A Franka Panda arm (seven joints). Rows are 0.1 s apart.
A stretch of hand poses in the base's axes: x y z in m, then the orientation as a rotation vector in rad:
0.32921 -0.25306 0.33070 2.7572 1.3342 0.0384
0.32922 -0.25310 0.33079 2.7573 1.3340 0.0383
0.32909 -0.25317 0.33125 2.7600 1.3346 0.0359
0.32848 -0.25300 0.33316 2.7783 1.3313 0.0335
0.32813 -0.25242 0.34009 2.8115 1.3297 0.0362
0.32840 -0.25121 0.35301 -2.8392 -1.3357 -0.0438
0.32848 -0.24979 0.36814 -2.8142 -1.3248 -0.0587
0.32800 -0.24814 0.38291 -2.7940 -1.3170 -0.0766
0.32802 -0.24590 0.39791 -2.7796 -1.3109 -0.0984
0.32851 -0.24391 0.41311 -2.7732 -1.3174 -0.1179
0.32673 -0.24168 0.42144 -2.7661 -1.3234 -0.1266
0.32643 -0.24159 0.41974 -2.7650 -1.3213 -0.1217
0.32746 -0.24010 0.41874 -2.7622 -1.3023 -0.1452
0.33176 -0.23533 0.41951 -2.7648 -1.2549 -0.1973
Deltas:
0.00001 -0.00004 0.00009 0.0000 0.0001 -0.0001
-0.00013 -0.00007 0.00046 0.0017 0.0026 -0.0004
-0.00061 0.00017 0.00191 0.0130 0.0078 -0.0070
-0.00035 0.00058 0.00693 0.0273 0.0111 -0.0098
0.00027 0.00121 0.01292 0.0336 0.0107 -0.0036
0.00008 0.00142 0.01513 0.0286 0.0026 0.0009
-0.00048 0.00165 0.01477 0.0242 -0.0017 0.0012
0.00002 0.00224 0.01500 0.0197 -0.0067 0.0004
0.00049 0.00199 0.01520 0.0075 -0.0108 0.0052
-0.00178 0.00223 0.00833 0.0055 -0.0040 0.0054
-0.00030 0.00009 -0.00170 0.0005 0.0038 -0.0007
0.00103 0.00149 -0.00100 0.0157 -0.0094 -0.0106
0.00430 0.00477 0.00077 0.0288 -0.0234 -0.0296

